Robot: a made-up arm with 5 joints.
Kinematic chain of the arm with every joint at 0, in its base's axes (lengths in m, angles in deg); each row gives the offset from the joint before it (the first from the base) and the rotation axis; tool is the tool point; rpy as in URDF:
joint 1: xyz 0 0 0.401 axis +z
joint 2: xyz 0 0 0 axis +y
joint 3: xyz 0.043 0 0.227 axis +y
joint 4: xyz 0.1 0 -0.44 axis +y
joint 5: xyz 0.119 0 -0.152 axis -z
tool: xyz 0 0 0 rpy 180 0 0
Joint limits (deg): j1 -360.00..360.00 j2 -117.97..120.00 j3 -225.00..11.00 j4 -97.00..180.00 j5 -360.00..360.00
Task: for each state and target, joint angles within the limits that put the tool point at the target. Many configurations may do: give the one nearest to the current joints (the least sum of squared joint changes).
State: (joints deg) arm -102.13 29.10 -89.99 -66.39 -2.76
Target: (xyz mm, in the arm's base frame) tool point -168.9 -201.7 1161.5
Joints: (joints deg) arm -129.94 -1.72 -126.07 -32.10 -2.76
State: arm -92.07 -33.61 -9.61 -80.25 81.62
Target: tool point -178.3 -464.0 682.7
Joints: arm -111.02 -17.73 -44.25 -52.23 81.62
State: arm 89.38 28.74 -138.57 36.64 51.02
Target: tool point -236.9 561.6 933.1
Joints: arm 112.87 8.10 -125.81 59.75 51.02
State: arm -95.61 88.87 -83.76 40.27 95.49
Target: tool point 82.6 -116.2 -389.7
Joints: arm -54.59 119.09 -104.71 30.37 95.49
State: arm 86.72 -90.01 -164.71 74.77 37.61
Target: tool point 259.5 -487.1 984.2
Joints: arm 118.05 -70.30 -149.62 79.87 37.61
